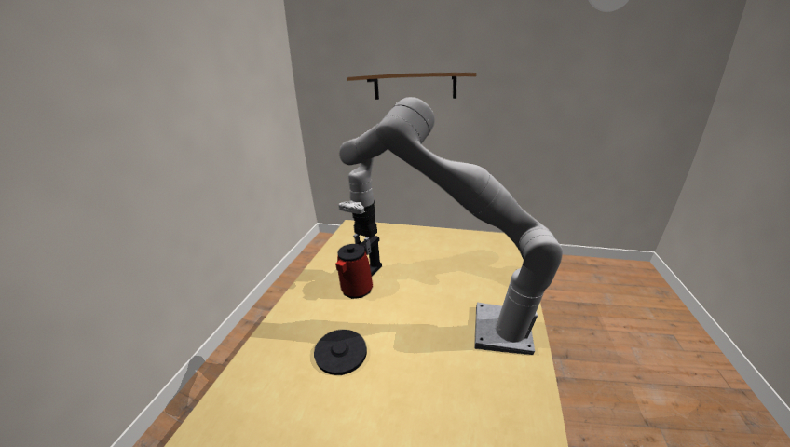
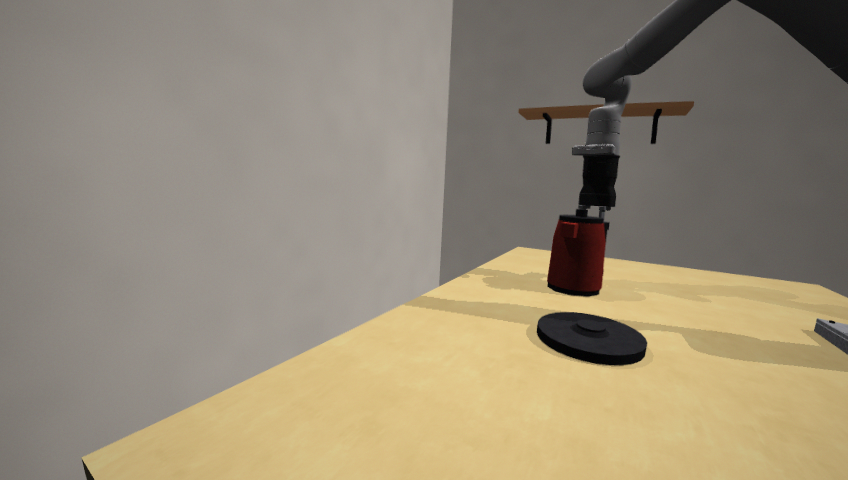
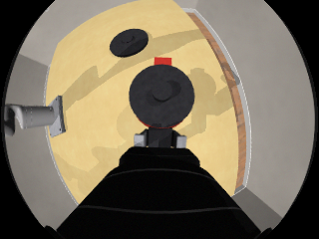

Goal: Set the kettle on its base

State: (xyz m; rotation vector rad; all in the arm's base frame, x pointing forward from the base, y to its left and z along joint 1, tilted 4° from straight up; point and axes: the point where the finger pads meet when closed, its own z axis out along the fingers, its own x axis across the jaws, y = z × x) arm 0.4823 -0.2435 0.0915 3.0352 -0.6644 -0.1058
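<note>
The red kettle is 5 cm below my hand, 3 cm to the left of it and 1 cm ahead of it. The rest, counted from my hand: round black base 34 cm to the left, 13 cm below, 1 cm ahead.
</note>
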